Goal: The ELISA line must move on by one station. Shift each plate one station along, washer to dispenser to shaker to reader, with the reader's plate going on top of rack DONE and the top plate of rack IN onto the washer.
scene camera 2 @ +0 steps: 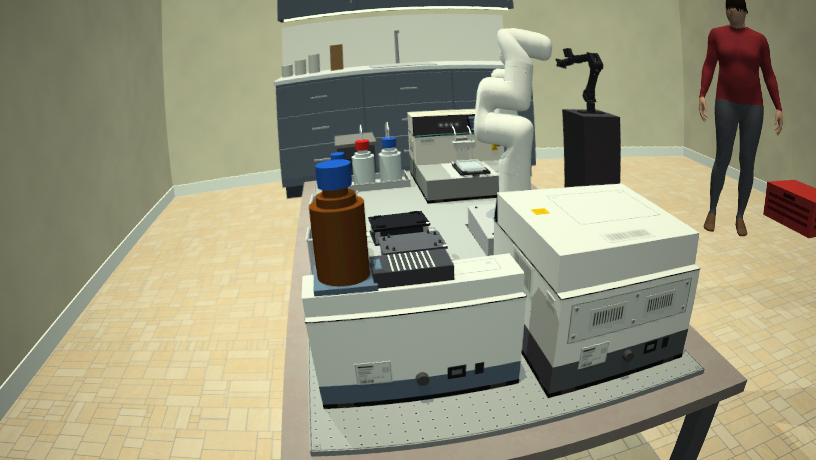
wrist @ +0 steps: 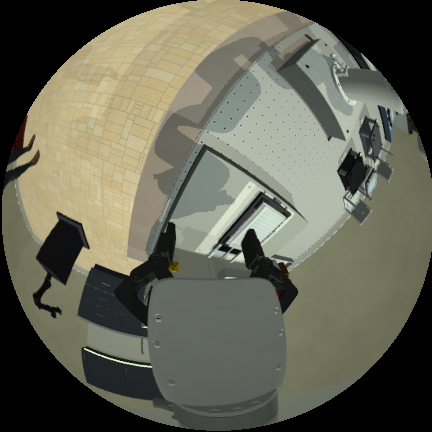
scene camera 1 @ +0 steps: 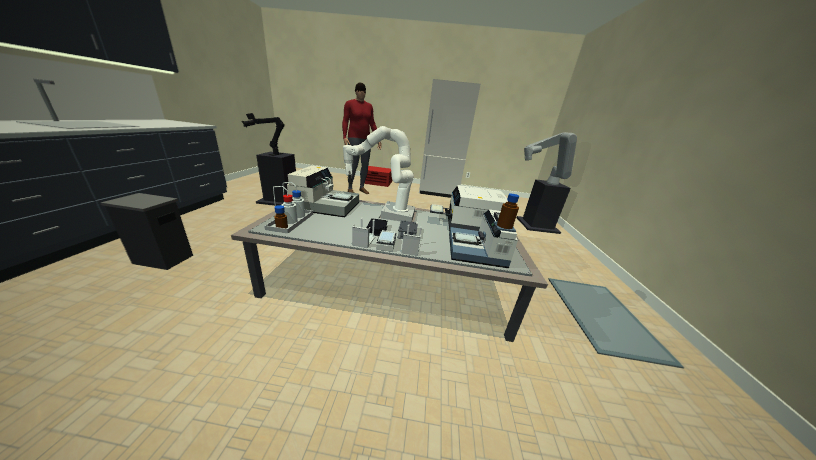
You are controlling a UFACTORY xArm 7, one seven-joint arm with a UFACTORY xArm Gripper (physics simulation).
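Seen in the pictures: gripper, fingertip midpoint: (wrist: 210, 233) (scene camera 1: 350, 182); arm's base at its link origin: (wrist: 343, 83) (scene camera 1: 400, 209).
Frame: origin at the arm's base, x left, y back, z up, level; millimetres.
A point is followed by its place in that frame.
Observation:
My gripper (scene camera 1: 349, 172) {x -448, y 156, z 123 mm} (wrist: 210, 233) {x -448, y 156, z 123 mm} is open and empty, above the left-hand machine (scene camera 1: 334, 205) {x -479, y -155, z 27 mm} (scene camera 2: 455, 181) {x -395, y -66, z 17 mm}. A clear plate (scene camera 1: 341, 196) {x -468, y -19, z 56 mm} (scene camera 2: 470, 166) {x -444, y 7, z 53 mm} (wrist: 260, 220) {x -445, y 35, z 52 mm} lies in this machine's dark holder. In the wrist view it is right of the midpoint between the fingers, one fingertip overlapping its lower edge. A light-blue plate (scene camera 1: 386, 235) {x -44, y -511, z 14 mm} (wrist: 370, 181) {x -60, y -451, z 14 mm} sits at the middle front. A plate (scene camera 1: 467, 237) {x 460, y -428, z 23 mm} lies on the blue machine, and a pale plate (scene camera 1: 437, 209) {x 283, y -81, z 62 mm} sits beside the back-right machine. A black rack (scene camera 2: 398, 220) {x -126, y -318, z -6 mm} (wrist: 352, 171) {x -151, y -257, z -6 mm} and a dark grey rack (scene camera 2: 412, 241) {x 82, y -321, z 5 mm} (wrist: 371, 135) {x 36, y -246, z 6 mm} stand mid-table; their labels are unreadable. The arm hides the gripper in scene camera 2.
Capped bottles (scene camera 1: 288, 208) {x -704, y -380, z 59 mm} (scene camera 2: 362, 164) {x -677, y -349, z 45 mm} stand in a tray at the table's left. Thin tubes (scene camera 2: 462, 137) {x -597, y 29, z 132 mm} rise over the left machine. A large brown bottle (scene camera 1: 508, 212) {x 603, y -579, z 270 mm} (scene camera 2: 338, 234) {x 664, y -543, z 259 mm} stands on the blue machine. The boxy back-right machine (scene camera 1: 480, 197) {x 555, y -165, z 216 mm} (scene camera 2: 605, 240) {x 731, y -118, z 216 mm} is tall. Upright grey panels (scene camera 1: 360, 236) {x -190, y -566, z 16 mm} (wrist: 358, 212) {x -200, y -561, z 19 mm} stand near the front.

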